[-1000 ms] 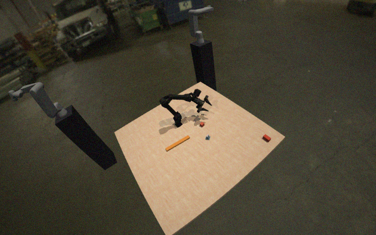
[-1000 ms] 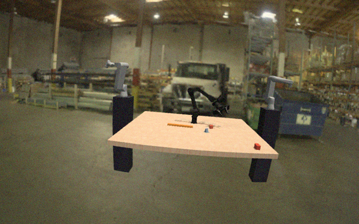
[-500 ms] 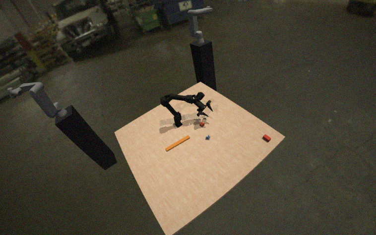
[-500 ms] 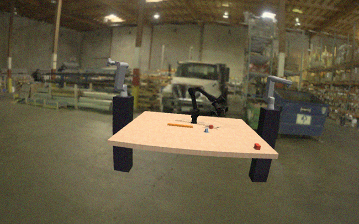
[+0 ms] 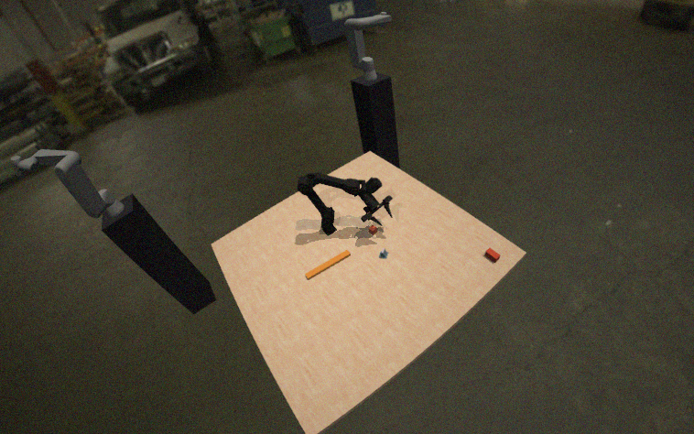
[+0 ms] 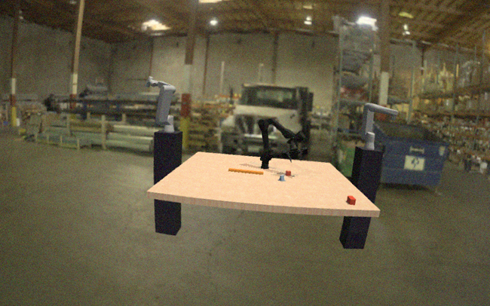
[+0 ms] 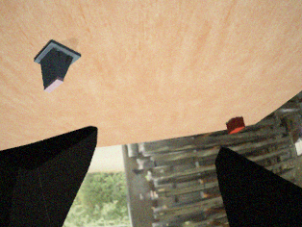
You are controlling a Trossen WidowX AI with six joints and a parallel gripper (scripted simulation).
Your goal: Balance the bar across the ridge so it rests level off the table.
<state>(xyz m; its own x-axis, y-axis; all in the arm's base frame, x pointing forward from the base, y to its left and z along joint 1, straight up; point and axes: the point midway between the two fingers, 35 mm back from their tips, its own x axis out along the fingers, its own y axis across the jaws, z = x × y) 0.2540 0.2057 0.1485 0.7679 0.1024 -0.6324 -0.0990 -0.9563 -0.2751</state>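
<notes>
The orange bar is 70 mm behind my gripper tip, 350 mm to the right of it and 120 mm below it. Round my gripper tip: red block (460 mm ahead, 290 mm to the left, 110 mm below); then red cube (90 mm behind, 40 mm to the right, 110 mm below).
</notes>
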